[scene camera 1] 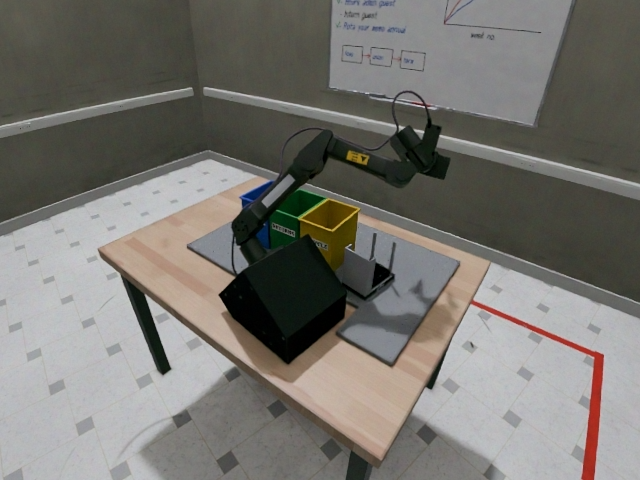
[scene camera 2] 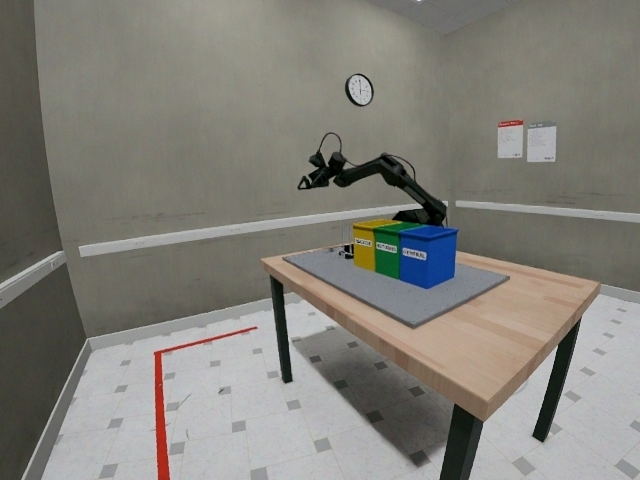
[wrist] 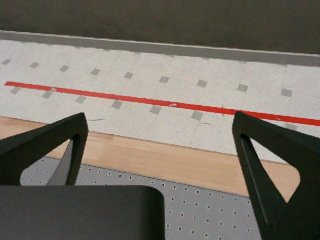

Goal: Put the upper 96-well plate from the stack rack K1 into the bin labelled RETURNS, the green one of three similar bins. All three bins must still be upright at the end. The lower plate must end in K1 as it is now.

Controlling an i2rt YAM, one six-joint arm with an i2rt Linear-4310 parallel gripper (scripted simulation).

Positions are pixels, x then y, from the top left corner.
Labels:
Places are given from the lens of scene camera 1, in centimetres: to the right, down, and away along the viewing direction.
green returns bin [scene camera 1: 284,226]: -12, -4, 118
yellow bin [scene camera 1: 332,225]: 5, -5, 128

